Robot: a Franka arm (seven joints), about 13 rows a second.
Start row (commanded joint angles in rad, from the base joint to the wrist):
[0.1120, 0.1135, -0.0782, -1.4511, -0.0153, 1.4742, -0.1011]
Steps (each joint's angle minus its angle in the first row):
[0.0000, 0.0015, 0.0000, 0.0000, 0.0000, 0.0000, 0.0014]
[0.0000, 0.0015, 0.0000, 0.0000, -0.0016, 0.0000, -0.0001]
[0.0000, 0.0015, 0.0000, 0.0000, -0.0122, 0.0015, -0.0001]
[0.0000, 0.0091, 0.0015, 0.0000, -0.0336, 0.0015, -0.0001]
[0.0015, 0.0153, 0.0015, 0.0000, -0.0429, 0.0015, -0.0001]
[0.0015, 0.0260, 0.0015, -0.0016, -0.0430, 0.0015, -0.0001]
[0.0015, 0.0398, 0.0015, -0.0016, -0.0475, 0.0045, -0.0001]
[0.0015, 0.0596, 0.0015, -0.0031, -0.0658, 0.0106, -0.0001]
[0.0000, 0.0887, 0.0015, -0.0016, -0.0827, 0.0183, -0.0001]
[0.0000, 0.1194, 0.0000, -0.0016, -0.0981, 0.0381, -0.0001]
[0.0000, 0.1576, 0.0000, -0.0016, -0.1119, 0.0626, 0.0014]
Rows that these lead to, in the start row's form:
[0.1120, 0.1150, -0.0782, -1.4511, -0.0153, 1.4742, -0.0997]
[0.1120, 0.1150, -0.0782, -1.4511, -0.0169, 1.4742, -0.1012]
[0.1120, 0.1150, -0.0782, -1.4511, -0.0275, 1.4757, -0.1012]
[0.1120, 0.1226, -0.0767, -1.4511, -0.0489, 1.4757, -0.1012]
[0.1135, 0.1288, -0.0767, -1.4511, -0.0582, 1.4757, -0.1012]
[0.1135, 0.1395, -0.0767, -1.4527, -0.0583, 1.4757, -0.1012]
[0.1135, 0.1533, -0.0767, -1.4527, -0.0628, 1.4787, -0.1012]
[0.1135, 0.1731, -0.0767, -1.4542, -0.0811, 1.4848, -0.1012]
[0.1120, 0.2022, -0.0767, -1.4527, -0.0980, 1.4925, -0.1012]
[0.1120, 0.2329, -0.0782, -1.4527, -0.1134, 1.5123, -0.1012]
[0.1120, 0.2711, -0.0782, -1.4527, -0.1272, 1.5368, -0.0997]

